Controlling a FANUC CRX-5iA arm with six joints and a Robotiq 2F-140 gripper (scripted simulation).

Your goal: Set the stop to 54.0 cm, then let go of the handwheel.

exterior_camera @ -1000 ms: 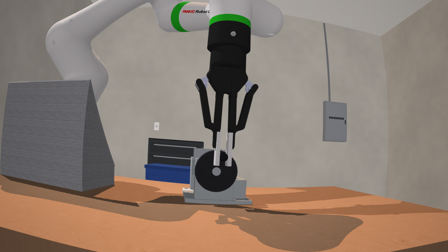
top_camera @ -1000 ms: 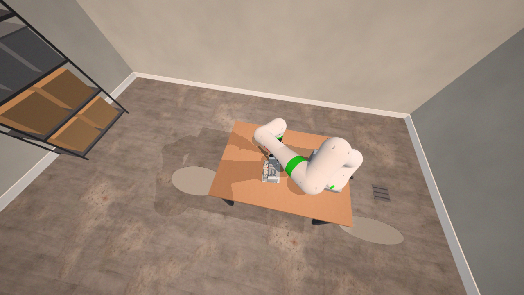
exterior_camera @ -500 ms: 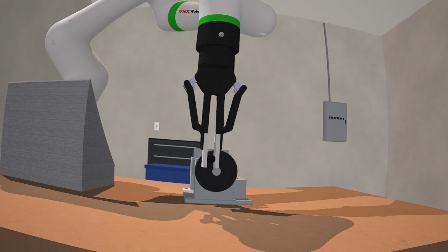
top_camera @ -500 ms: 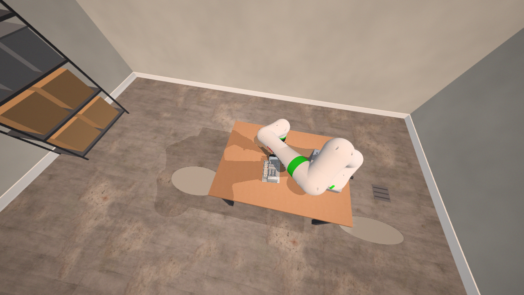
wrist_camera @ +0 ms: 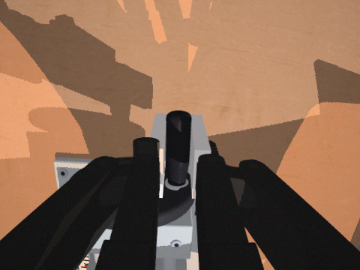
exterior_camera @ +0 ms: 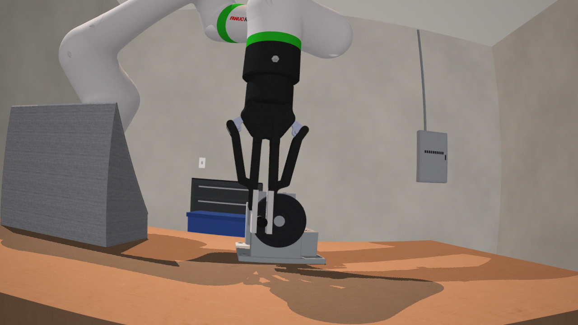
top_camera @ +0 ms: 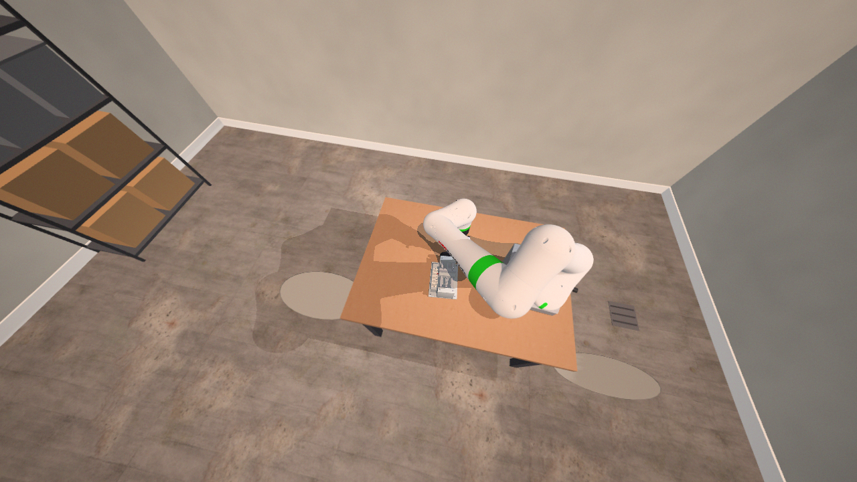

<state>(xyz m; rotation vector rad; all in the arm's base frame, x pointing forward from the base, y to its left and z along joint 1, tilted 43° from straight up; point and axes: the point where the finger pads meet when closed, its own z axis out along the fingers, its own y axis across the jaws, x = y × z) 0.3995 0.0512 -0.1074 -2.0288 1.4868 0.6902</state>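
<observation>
Right now the black handwheel is 2 cm to the left of my hand and 2 cm below it. The rest, counted from my hand: sliding stop block 1 cm ahead, 14 cm to the left; black crank knob 2 cm below.
</observation>
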